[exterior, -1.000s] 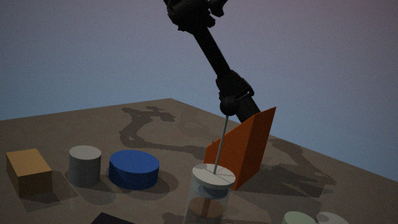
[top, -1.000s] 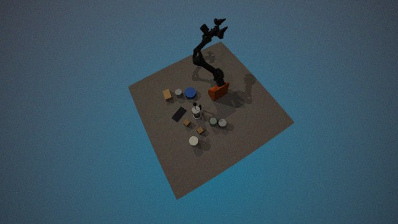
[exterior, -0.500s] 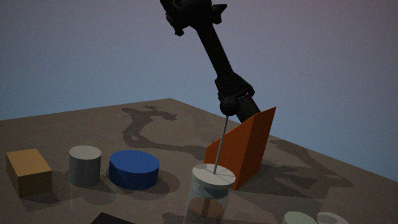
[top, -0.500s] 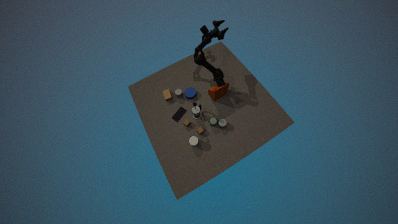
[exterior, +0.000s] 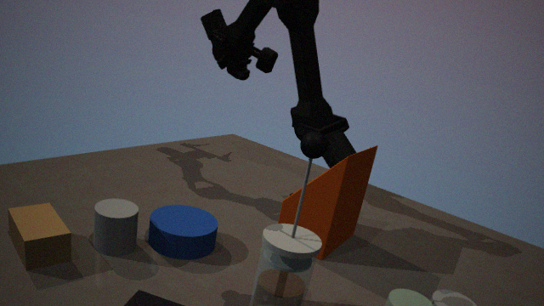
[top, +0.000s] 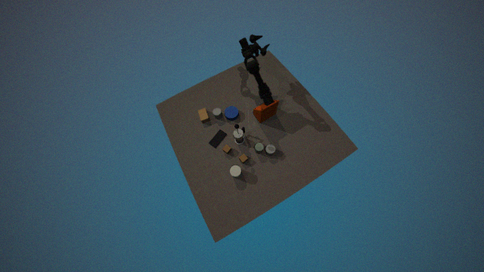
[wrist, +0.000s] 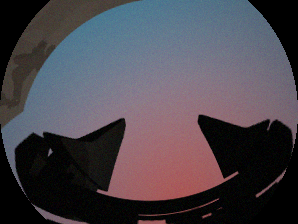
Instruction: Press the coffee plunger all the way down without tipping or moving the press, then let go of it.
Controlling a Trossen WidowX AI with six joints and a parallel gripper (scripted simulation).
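Right now my gripper tip is 500 mm short of the coffee press, 560 mm to the right of it and 220 mm above it. From my gripper tip the other things lie so: black slab 670 mm ahead, 480 mm to the left, 340 mm below; blue disc 480 mm ahead, 320 mm to the left, 320 mm below; yellow box 710 mm ahead, 230 mm to the left, 320 mm below.
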